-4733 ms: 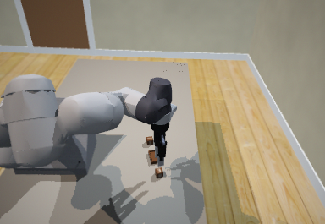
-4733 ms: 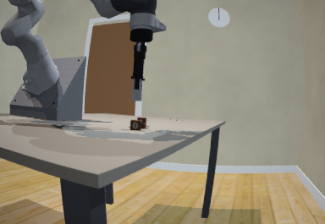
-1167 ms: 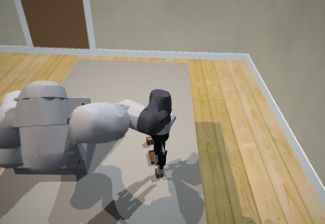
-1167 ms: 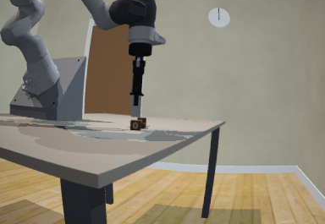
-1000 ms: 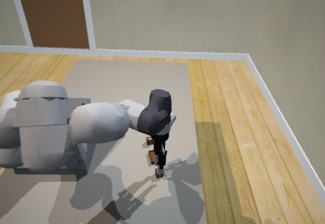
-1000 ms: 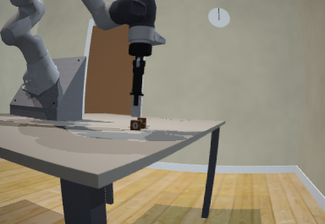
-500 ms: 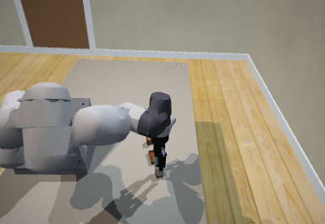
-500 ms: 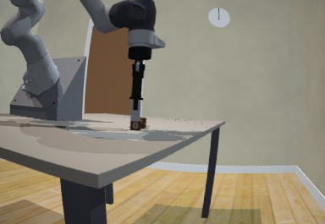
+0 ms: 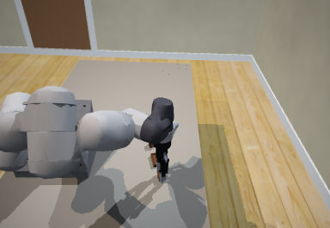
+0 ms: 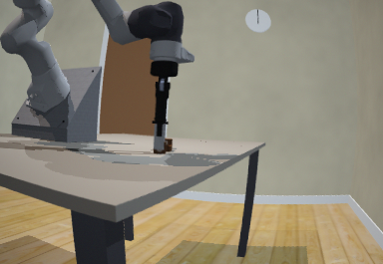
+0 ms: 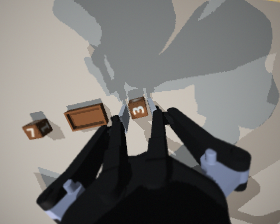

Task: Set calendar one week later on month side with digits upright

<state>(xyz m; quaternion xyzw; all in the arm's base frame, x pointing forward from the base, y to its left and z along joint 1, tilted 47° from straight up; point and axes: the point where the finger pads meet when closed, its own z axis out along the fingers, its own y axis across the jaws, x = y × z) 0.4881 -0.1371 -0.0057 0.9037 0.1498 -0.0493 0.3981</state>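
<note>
The brown tray lies 30 mm behind my hand, 110 mm to the left of it and 30 mm below it.
</note>
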